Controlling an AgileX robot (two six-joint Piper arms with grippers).
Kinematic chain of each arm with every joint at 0, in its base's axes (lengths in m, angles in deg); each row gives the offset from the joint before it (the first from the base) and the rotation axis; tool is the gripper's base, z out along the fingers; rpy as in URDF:
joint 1: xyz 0 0 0.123 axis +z
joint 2: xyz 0 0 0 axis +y
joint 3: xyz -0.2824 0 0.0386 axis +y
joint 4: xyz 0.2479 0 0.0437 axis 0.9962 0 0.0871
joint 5: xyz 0 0 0 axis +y
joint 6: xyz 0.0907 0 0.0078 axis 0.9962 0 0.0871
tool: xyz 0 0 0 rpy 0 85 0
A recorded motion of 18 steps. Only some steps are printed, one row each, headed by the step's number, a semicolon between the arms.
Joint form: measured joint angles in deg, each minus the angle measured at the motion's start. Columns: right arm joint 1, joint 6, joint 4, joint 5, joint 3, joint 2; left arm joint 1, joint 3, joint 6, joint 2, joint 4, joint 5.
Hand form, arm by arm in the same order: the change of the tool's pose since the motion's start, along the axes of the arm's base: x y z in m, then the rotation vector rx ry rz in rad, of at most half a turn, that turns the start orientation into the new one. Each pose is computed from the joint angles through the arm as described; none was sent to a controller.
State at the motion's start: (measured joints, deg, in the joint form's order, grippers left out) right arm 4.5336 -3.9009 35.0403 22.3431 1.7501 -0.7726; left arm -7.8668 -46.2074 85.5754 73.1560 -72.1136 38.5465
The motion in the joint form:
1: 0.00 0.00 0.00 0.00 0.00 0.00; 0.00 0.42 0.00 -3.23 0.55 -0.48
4: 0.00 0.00 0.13 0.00 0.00 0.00; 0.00 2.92 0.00 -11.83 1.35 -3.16
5: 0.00 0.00 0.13 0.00 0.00 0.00; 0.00 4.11 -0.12 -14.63 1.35 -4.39
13: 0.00 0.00 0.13 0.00 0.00 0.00; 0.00 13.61 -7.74 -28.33 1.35 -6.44
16: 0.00 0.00 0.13 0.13 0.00 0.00; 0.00 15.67 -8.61 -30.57 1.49 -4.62
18: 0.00 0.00 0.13 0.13 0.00 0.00; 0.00 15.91 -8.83 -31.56 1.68 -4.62
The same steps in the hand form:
1: 0.0000 0.0000 0.0000 0.0000 0.0000 0.0000; -0.0099 0.0021 0.0114 0.0046 -0.0528 0.0041
4: 0.0000 0.0001 0.0000 0.0023 0.0002 0.0002; -0.0385 0.0096 0.0321 0.0142 -0.1766 0.0428
5: 0.0000 0.0001 0.0000 0.0023 0.0002 0.0002; -0.0481 0.0124 0.0361 0.0133 -0.2105 0.0638
13: 0.0000 0.0001 0.0000 0.0023 0.0002 0.0002; -0.1004 0.0222 0.0258 -0.0803 -0.2090 0.1492
16: -0.0001 0.0002 -0.0001 0.0020 0.0020 0.0015; -0.1109 0.0214 0.0192 -0.0930 -0.1902 0.1253
18: -0.0001 0.0002 -0.0001 0.0020 0.0020 0.0015; -0.1142 0.0219 0.0201 -0.0950 -0.2011 0.1257

